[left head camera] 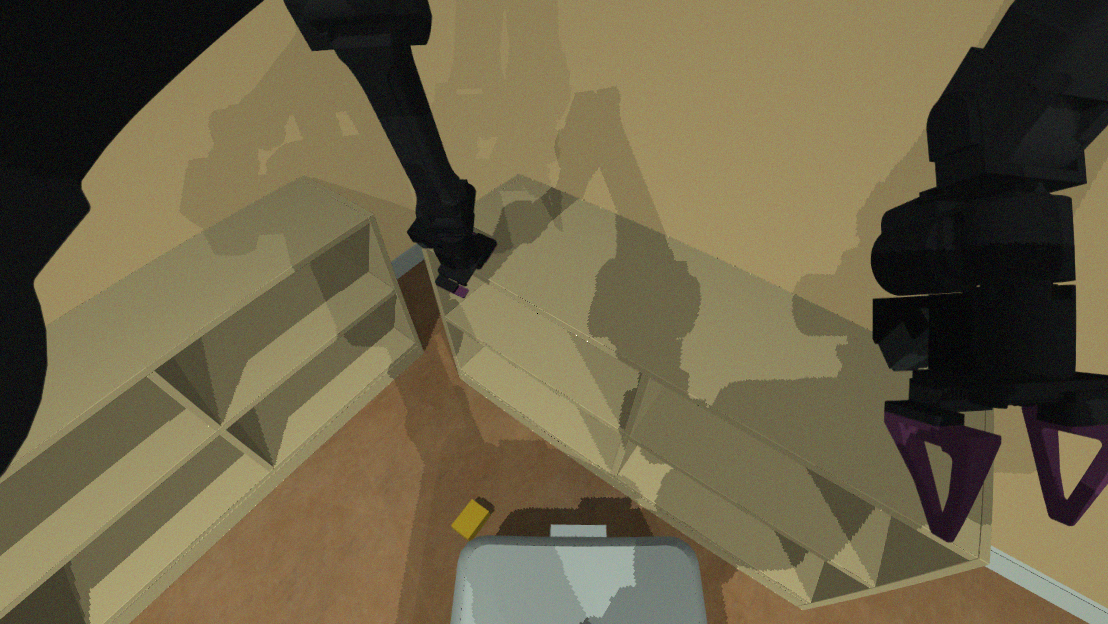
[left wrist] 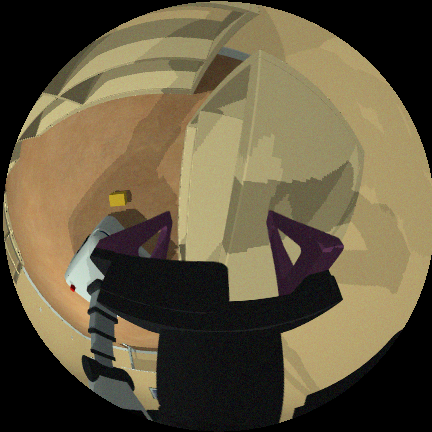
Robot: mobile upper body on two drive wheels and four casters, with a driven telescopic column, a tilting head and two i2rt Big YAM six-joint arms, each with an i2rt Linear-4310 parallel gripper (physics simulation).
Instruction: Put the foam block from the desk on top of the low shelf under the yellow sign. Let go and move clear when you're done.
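Frame: origin at the left arm's base, x right, y ahead, z up, level; metres.
Where they show: left gripper, fingertip midpoint: point(left head camera: 473, 278) point(left wrist: 218, 215); right gripper, fingertip midpoint: point(left head camera: 1003, 530).
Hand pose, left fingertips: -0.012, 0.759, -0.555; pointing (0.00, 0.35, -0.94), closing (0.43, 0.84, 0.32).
After its pixels a point has its place, as x, y, z.
The yellow foam block point(left head camera: 469, 519) {-0.058, 0.403, -1.109} point(left wrist: 118, 199) {-0.050, 0.417, -1.110} lies on the brown floor, in front of the right-hand low shelf point(left head camera: 744, 325) {0.543, 0.629, -0.545} point(left wrist: 315, 135) {-0.040, 0.901, -0.545} and close to the robot's pale base in the head view. My left gripper point(left head camera: 462, 292) {-0.012, 0.759, -0.555} point(left wrist: 218, 215) {-0.012, 0.759, -0.555} is open and empty. It is over the front part of that shelf, near its left end in the head view; its height there is hard to tell. My right gripper point(left head camera: 1006, 530) {0.454, 0.148, -0.167} is open and empty, in front of the shelf's right end in the head view. The yellow sign does not show in either view.
A second low shelf point(left head camera: 116, 341) {-0.787, 0.555, -0.545} point(left wrist: 175, 91) {-0.358, 0.918, -1.129} stands at an angle at the left in the head view, with a narrow gap between the two. The robot's pale base point(left head camera: 519, 581) {0.101, 0.225, -0.895} point(left wrist: 82, 270) {0.038, 0.042, -0.895} is on the floor point(left head camera: 310, 496) {-0.558, 0.447, -1.155}. A wall rises behind the shelves.
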